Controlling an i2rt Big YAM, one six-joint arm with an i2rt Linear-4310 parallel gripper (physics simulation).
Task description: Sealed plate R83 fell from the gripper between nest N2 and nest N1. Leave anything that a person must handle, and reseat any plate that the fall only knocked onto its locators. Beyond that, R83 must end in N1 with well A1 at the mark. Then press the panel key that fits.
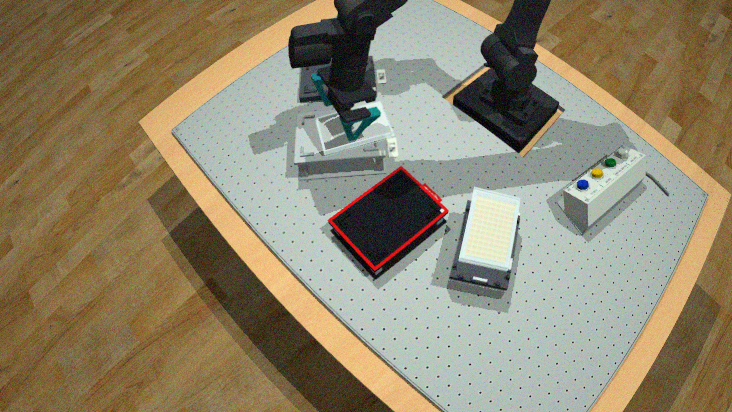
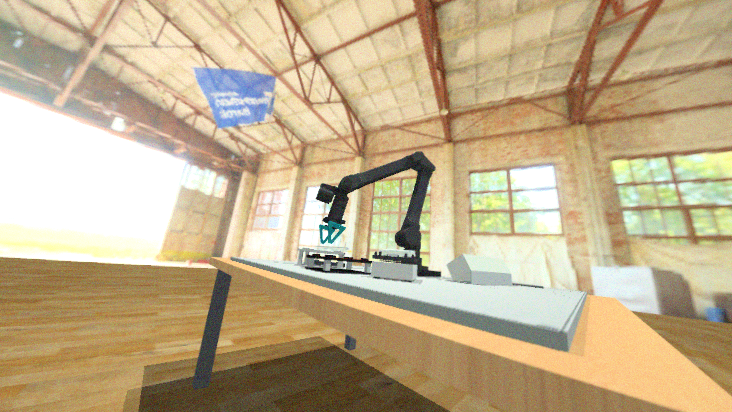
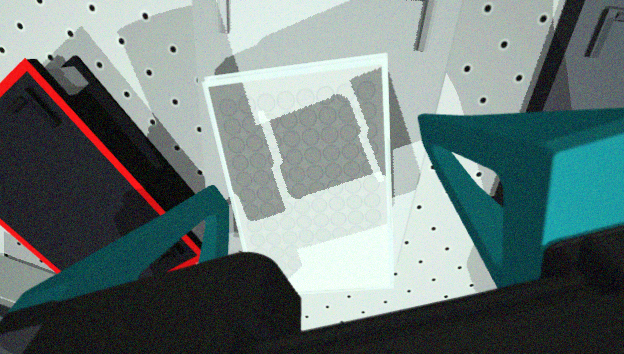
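Where they show: gripper, between the fingertips: [image 1: 340, 121] [image 2: 325, 243] [image 3: 314, 164]; arm's base, origin of its link: [image 1: 509, 102].
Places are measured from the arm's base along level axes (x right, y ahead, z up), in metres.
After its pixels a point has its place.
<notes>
A clear plate with round wells [image 1: 332, 139] @[y 0.347, x 0.178, z 0.054 m] [image 3: 310, 215] @[y 0.292, x 0.165, z 0.056 m] lies askew over a pale nest [image 1: 306, 145] @[y 0.379, x 0.216, z 0.038 m] [image 3: 300, 30] @[y 0.362, x 0.218, z 0.038 m] with corner locators. Its tilt is hard to judge. My gripper [image 1: 341, 121] @[y 0.316, x 0.188, z 0.066 m] [image 2: 327, 241] @[y 0.316, x 0.188, z 0.066 m] [image 3: 314, 164] @[y 0.316, x 0.188, z 0.066 m] is open above this plate, one teal finger towards each long side, with nothing between them. A black nest with a red outline [image 1: 387, 220] @[y 0.394, x 0.013, z 0.018 m] [image 3: 75, 185] @[y 0.393, x 0.038, z 0.019 m] is beside it. A plate with cream wells [image 1: 489, 227] @[y 0.313, x -0.136, z 0.055 m] sits on a dark nest [image 1: 479, 286] @[y 0.391, x -0.179, z 0.029 m]. The key panel [image 1: 614, 191] @[y 0.071, x -0.300, z 0.043 m] [image 2: 476, 268] @[y 0.133, x -0.293, z 0.023 m] has blue, yellow, green and whitish keys. I cannot read the nest labels.
Another dark nest [image 1: 311, 84] @[y 0.236, x 0.361, z -0.005 m] [image 3: 575, 75] @[y 0.240, x 0.326, z -0.005 m] stands behind the pale one, partly hidden by the arm. The arm's base [image 1: 504, 110] @[y 0.043, x -0.008, z 0.015 m] stands at the back, between the nests and the panel. A grey cable [image 1: 657, 184] @[y -0.085, x -0.395, z -0.018 m] runs from the panel. The perforated board [image 1: 425, 327] @[y 0.487, x -0.150, z -0.021 m] has a wooden border.
</notes>
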